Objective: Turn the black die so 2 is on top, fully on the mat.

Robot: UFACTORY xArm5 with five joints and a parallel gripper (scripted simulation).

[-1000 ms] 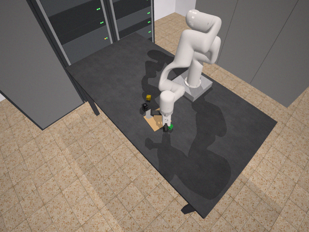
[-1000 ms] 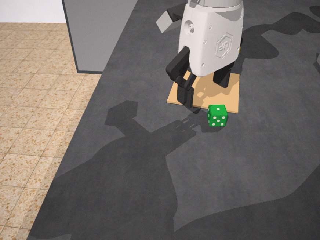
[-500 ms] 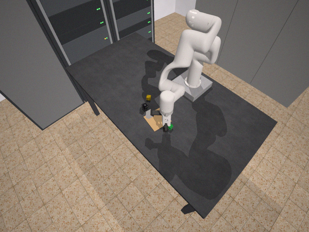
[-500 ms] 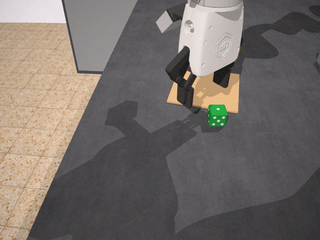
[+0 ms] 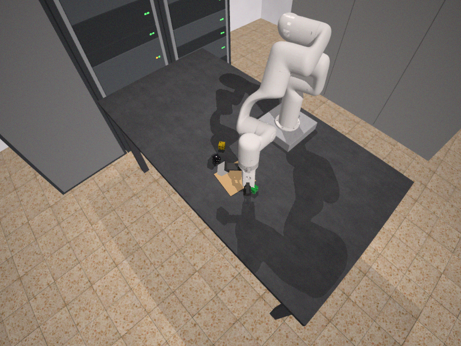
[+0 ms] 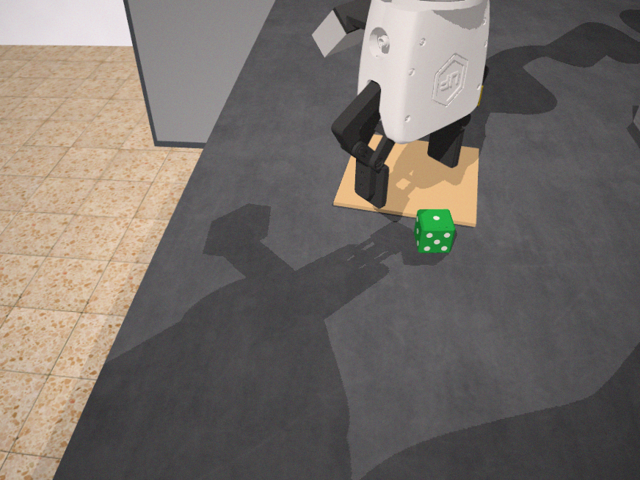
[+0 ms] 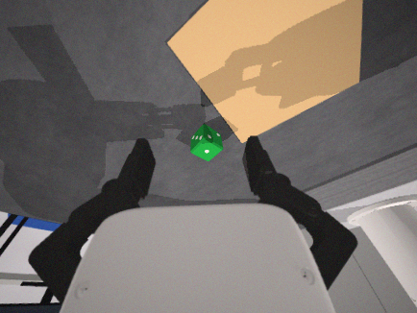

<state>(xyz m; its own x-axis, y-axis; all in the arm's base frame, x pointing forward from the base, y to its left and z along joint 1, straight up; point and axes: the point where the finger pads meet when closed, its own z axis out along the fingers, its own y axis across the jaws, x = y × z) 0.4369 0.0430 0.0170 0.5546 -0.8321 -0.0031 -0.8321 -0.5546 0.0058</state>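
The black die lies 22 cm to the right of my hand, 6 cm behind it and 5 cm below it. From my hand the other things lie so: yellow die: 24 cm to the right, 14 cm behind, 5 cm below; green die: 5 cm below, 2 cm to the left, 2 cm behind; tan mat: 9 cm to the right, 7 cm below, 3 cm behind.
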